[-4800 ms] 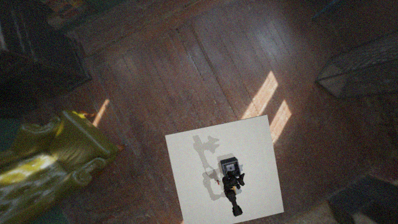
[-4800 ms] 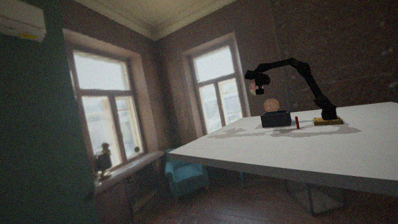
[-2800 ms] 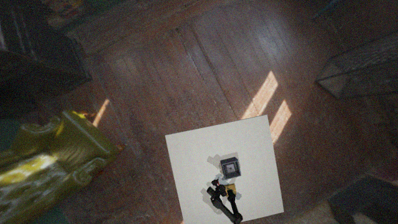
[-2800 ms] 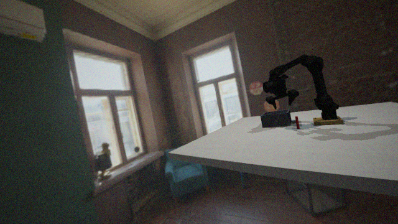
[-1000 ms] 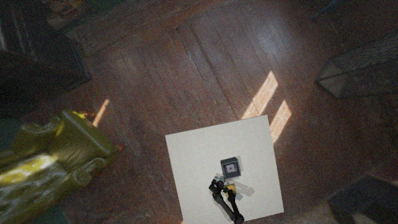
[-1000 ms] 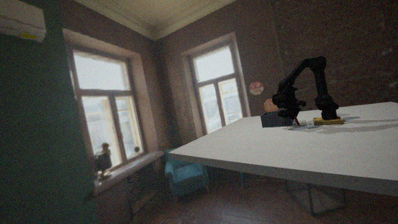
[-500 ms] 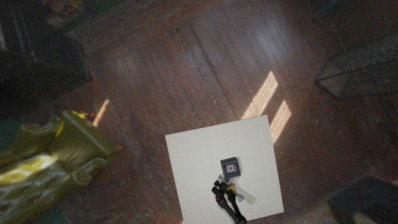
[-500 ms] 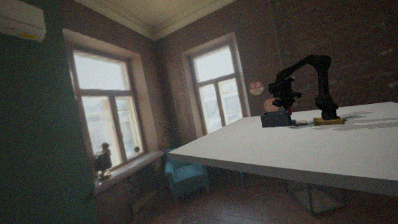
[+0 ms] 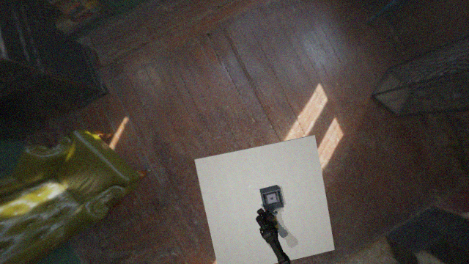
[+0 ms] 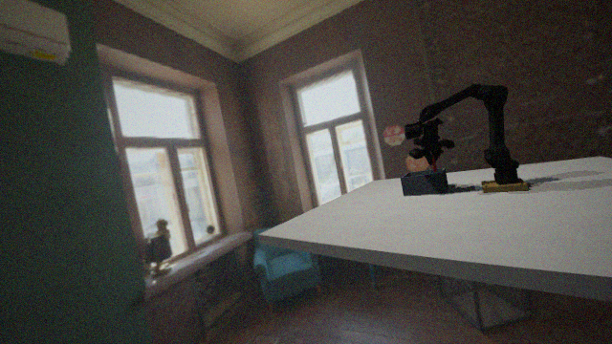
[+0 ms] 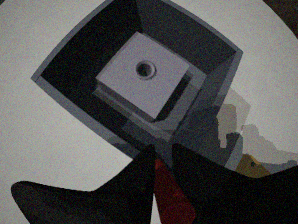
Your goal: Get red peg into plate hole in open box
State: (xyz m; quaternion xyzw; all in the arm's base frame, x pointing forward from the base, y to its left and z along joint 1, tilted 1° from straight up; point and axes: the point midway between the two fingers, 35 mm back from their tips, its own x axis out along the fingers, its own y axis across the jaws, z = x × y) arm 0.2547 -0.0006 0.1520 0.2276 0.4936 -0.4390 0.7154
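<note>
The grey plate is 100 mm below my gripper tip, 80 mm to the right of it and 50 mm ahead of it. Also, from my gripper tip: red peg 20 mm to the left, 10 mm behind; then dark box 120 mm below, 80 mm to the right, 50 mm ahead.
</note>
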